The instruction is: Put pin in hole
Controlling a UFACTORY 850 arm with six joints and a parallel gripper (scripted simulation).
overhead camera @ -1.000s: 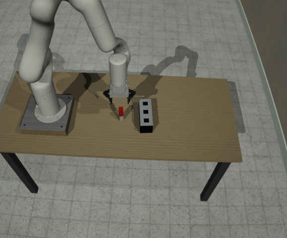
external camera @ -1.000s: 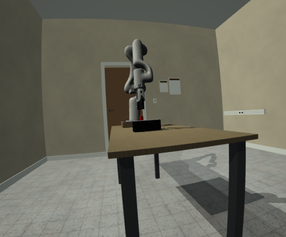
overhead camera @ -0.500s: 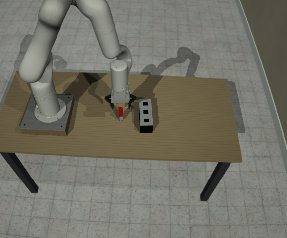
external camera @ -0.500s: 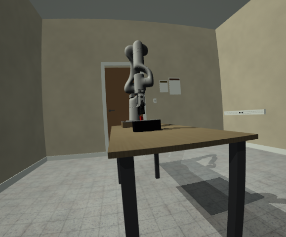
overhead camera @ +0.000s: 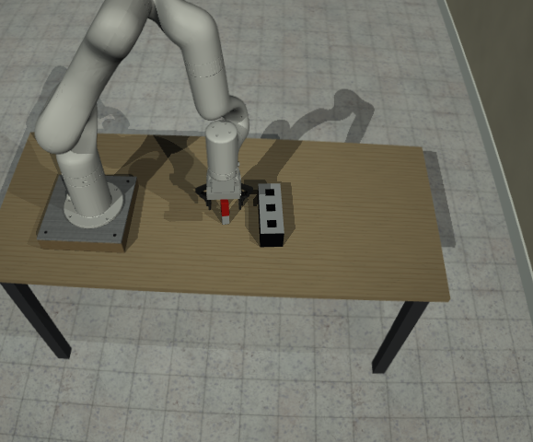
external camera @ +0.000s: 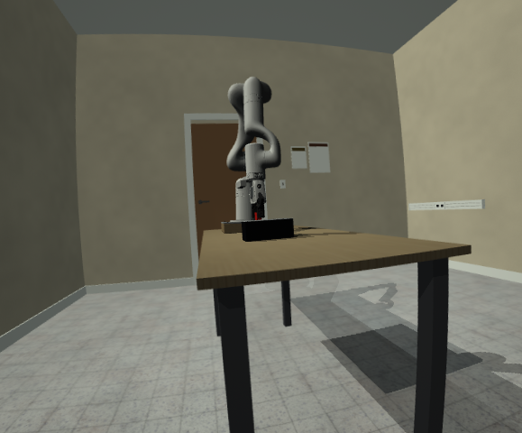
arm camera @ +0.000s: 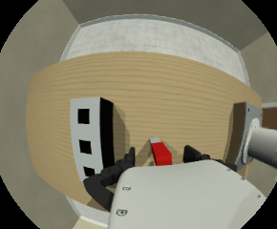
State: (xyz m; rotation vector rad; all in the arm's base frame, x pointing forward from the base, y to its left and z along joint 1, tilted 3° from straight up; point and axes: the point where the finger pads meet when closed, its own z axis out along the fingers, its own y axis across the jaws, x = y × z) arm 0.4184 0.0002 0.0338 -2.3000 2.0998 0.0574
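Now: hand 140 mm short of the black block, 50 mm above it and 10 mm to the right of it. From my hand the other things lie so: pin: 10 mm below.
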